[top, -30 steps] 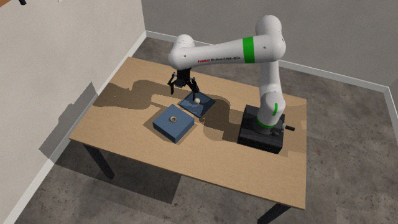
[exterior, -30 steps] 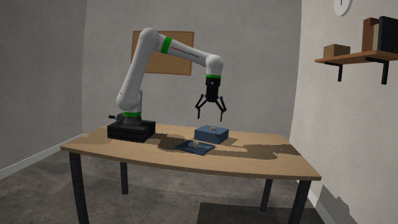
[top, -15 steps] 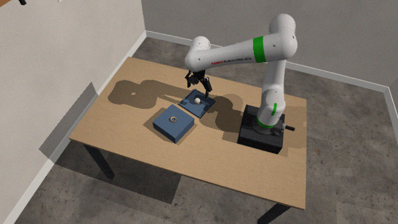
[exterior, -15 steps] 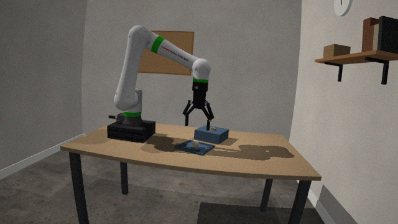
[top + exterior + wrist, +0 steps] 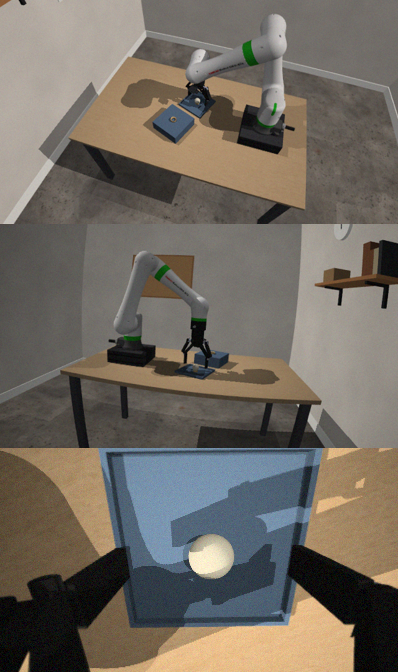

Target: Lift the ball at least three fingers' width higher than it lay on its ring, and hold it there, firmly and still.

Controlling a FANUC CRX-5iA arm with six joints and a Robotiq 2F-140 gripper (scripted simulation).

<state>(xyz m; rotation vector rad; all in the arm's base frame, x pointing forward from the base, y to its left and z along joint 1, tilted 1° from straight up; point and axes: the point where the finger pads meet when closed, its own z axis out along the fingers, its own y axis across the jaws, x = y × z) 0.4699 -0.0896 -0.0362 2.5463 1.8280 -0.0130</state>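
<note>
The pale ball is 20 mm below my hand. From my hand the other things lie so: blue block: 80 mm ahead, 240 mm to the left.
</note>
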